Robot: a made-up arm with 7 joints.
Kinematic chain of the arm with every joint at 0, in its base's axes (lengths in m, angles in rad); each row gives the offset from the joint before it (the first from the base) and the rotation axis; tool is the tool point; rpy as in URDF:
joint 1: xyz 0 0 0 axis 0.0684 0.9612 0.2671
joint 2: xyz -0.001 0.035 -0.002 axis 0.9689 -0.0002 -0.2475
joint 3: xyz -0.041 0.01 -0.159 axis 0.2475 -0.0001 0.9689
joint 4: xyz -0.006 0 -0.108 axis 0.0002 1 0
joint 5: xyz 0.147 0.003 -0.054 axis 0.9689 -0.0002 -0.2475
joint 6: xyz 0.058 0 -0.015 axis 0.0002 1 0
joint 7: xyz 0.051 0 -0.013 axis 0.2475 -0.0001 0.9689
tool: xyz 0 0 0 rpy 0 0.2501 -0.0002
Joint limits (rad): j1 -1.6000..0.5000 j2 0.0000..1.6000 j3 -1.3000..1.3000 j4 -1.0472..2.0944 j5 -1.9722..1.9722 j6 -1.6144..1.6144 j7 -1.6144..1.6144
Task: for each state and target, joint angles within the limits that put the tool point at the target. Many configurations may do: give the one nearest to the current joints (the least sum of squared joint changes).
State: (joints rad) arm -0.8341 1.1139 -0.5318 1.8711 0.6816 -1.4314 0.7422
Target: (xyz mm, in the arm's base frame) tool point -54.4 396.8 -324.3
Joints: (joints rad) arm -0.2305 0.8213 -0.4900 2.0368 0.7507 -1.3640 0.7422
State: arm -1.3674 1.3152 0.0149 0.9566 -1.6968 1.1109 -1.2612
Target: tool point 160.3 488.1 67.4
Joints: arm -0.5961 1.6000 0.6570 1.2571 -1.8436 1.6144 -1.2612
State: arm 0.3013 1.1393 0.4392 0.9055 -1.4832 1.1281 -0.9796
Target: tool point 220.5 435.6 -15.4
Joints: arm 0.0071 1.4780 0.5053 0.4783 -1.5678 1.1188 -0.9796
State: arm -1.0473 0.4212 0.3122 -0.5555 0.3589 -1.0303 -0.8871
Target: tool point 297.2 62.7 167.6
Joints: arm -1.3713 0.4311 0.2527 -0.1968 0.3917 -0.9017 -0.8871
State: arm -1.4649 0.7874 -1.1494 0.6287 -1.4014 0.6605 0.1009
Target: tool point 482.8 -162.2 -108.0
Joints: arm -1.6000 0.1754 -1.1336 0.9832 -1.3535 0.4542 0.1009
